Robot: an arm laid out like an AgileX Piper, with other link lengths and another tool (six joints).
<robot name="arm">
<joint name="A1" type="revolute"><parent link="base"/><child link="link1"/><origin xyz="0 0 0.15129"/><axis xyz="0 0 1"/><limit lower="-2.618" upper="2.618"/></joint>
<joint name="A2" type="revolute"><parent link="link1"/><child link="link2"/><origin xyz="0 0 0" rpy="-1.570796 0 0"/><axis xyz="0 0 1"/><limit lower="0" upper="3.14"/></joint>
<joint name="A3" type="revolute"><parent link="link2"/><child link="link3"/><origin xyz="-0.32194 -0.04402 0"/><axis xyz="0 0 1"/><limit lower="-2.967" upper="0"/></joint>
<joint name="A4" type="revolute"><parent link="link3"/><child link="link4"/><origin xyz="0.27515 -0.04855 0" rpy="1.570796 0 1.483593"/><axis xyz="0 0 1"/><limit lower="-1.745" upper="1.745"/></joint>
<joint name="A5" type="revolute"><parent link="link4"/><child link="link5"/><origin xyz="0 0 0" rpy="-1.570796 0 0"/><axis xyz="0 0 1"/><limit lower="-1.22" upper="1.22"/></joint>
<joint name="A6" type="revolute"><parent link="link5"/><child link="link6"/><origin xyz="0 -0.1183 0" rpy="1.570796 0 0"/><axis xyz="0 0 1"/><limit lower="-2.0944" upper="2.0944"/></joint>
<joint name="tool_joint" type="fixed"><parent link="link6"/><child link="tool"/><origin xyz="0.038 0.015 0.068" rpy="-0.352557 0 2.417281"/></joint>
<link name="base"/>
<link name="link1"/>
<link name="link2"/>
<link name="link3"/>
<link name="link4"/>
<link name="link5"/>
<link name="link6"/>
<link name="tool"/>
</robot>
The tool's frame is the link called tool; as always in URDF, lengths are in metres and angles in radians.
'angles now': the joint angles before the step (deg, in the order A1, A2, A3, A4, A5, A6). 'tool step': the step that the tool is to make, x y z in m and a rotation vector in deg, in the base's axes. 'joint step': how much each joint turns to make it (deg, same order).
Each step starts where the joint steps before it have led.
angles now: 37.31, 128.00, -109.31, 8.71, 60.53, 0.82
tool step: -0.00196, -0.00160, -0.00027, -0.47, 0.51, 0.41
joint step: 0.00, 0.00, 0.00, -0.01, 0.73, -0.31
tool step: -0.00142, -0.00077, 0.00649, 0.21, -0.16, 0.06
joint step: 0.00, -0.72, 0.01, 0.06, 0.47, 0.00
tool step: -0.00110, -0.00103, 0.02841, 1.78, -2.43, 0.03
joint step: 0.00, -3.14, -0.01, -0.06, 0.13, 0.01
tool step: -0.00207, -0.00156, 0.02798, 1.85, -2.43, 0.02
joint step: 0.00, -3.06, -0.06, 0.00, 0.07, -0.01
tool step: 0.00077, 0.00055, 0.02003, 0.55, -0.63, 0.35
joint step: -0.05, -0.31, -3.45, 0.00, 2.96, 0.05
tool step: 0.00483, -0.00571, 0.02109, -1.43, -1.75, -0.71
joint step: 0.00, -0.02, -4.54, -2.72, 3.91, 1.35
